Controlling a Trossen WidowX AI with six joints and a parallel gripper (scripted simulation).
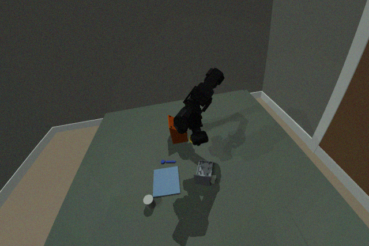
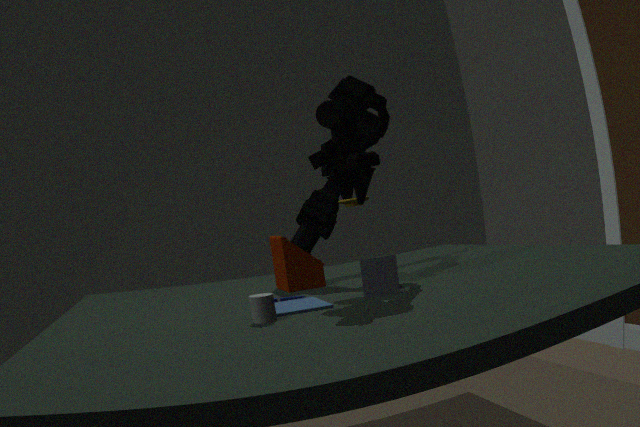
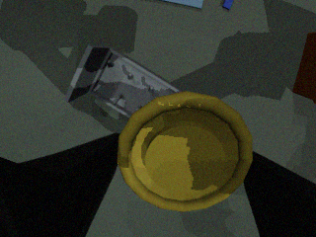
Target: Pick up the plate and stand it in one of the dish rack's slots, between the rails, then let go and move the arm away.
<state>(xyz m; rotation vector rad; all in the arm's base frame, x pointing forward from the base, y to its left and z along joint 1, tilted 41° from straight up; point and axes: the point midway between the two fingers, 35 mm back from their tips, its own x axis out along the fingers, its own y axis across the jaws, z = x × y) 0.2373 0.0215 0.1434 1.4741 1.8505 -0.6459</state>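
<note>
My gripper tip is now 60 mm short of the dish rack, 20 mm to the right of it and 160 mm above it. Also, from my gripper tip: blue spoon: 30 mm behind, 180 mm to the right, 180 mm below; then light blue mat: 90 mm ahead, 170 mm to the right, 180 mm below; then yellow plate: 10 mm above.
</note>
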